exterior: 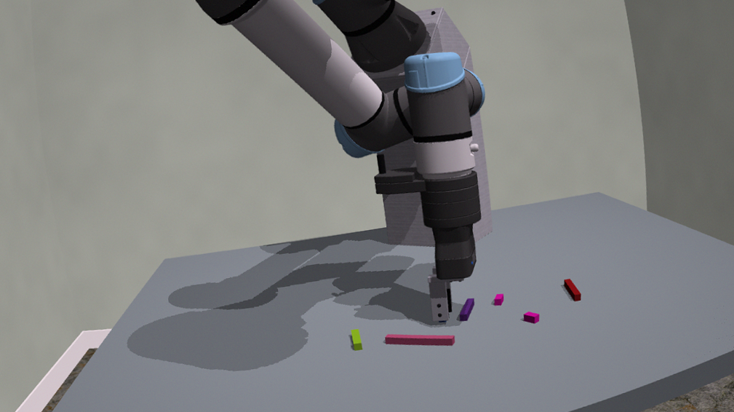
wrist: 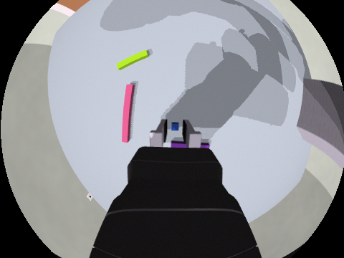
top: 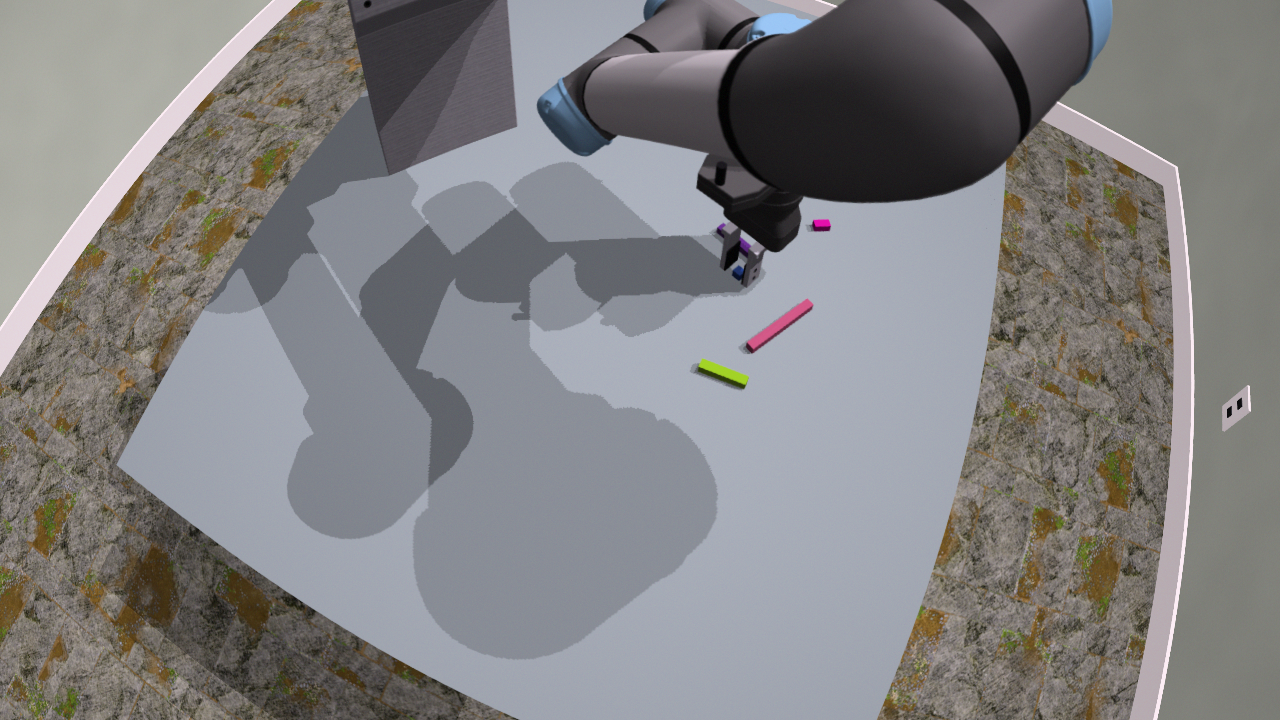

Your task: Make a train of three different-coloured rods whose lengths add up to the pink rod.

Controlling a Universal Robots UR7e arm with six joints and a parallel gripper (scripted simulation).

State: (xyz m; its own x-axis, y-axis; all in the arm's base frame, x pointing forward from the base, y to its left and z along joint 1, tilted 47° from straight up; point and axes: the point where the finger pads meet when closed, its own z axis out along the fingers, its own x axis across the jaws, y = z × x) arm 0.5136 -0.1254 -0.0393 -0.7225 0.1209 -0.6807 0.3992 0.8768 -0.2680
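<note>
Now: the small blue rod 20 mm below my hand. Round my hand: lime rod (120 mm to the right, 20 mm below, 10 mm ahead); then purple rod (40 mm to the left, 20 mm below, 10 mm behind); then pink rod (60 mm ahead, 50 mm to the right, 20 mm below).
</note>
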